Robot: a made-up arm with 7 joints.
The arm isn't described. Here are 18 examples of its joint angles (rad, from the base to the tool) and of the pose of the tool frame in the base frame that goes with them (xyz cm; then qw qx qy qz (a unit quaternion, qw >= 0)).
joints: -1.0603 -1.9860 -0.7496 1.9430 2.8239 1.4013 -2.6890
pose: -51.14 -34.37 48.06 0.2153 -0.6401 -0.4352 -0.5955
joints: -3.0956 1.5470 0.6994 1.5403 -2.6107 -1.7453 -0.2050
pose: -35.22 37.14 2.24 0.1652 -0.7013 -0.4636 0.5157
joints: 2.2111 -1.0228 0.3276 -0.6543 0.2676 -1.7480 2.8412
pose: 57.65 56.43 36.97 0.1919 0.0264 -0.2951 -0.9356
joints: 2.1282 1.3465 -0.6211 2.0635 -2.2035 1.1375 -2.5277
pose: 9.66 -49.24 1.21 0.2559 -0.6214 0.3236 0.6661
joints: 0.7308 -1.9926 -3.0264 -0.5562 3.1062 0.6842 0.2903
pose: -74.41 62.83 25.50 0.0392 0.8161 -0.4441 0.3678
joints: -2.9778 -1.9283 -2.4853 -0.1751 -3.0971 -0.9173 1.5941
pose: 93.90 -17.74 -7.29 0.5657 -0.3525 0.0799 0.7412
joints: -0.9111 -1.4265 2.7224 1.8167 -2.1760 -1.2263 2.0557
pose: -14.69 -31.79 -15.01 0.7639 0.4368 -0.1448 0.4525
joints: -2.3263 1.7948 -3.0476 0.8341 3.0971 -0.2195 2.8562
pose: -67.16 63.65 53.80 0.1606 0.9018 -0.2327 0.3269
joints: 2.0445 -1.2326 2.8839 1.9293 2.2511 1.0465 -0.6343
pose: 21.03 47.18 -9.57 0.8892 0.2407 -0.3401 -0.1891
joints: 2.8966 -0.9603 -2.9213 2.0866 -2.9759 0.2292 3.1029
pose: 47.98 -0.45 -1.75 0.1356 0.1643 -0.0707 -0.9745
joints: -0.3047 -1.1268 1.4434 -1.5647 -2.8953 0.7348 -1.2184
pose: -51.93 40.65 38.60 0.5248 0.5609 0.2778 -0.5770
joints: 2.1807 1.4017 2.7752 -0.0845 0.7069 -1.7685 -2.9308
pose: -53.36 -72.07 27.59 0.8253 0.1770 0.0155 0.5360
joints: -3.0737 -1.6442 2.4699 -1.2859 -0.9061 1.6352 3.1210
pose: 69.17 -21.40 60.14 0.6060 0.5549 -0.5685 0.0408
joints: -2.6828 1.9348 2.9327 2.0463 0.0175 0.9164 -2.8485
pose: -20.49 18.57 63.20 0.4916 -0.4000 -0.7732 0.0226
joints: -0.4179 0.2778 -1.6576 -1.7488 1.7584 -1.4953 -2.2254
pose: 22.71 -41.99 70.46 0.0615 -0.7349 -0.4172 -0.5311
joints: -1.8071 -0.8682 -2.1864 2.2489 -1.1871 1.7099 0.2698
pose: -9.96 -32.57 18.40 0.8751 -0.0596 -0.4693 0.1020
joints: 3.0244 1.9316 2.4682 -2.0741 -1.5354 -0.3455 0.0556
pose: -0.66 -36.66 -11.72 0.5278 -0.6160 0.0436 0.5831
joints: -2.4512 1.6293 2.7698 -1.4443 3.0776 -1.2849 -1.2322
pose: -60.46 27.65 -18.84 0.3175 -0.2779 0.5558 -0.7163
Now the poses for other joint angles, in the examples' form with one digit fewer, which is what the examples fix.
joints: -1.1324 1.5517 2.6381 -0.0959 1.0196 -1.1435 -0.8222
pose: 44.3 86.8 15.6 0.925 0.013 -0.302 0.230
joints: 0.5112 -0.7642 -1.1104 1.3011 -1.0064 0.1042 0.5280
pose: 3.5 55.5 91.2 0.324 0.796 0.254 -0.443
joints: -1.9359 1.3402 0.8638 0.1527 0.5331 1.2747 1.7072
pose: -13.2 94.2 44.3 0.731 0.198 -0.623 0.196
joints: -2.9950 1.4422 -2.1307 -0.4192 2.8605 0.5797 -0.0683
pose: -93.2 38.2 21.3 0.861 0.383 0.330 -0.061
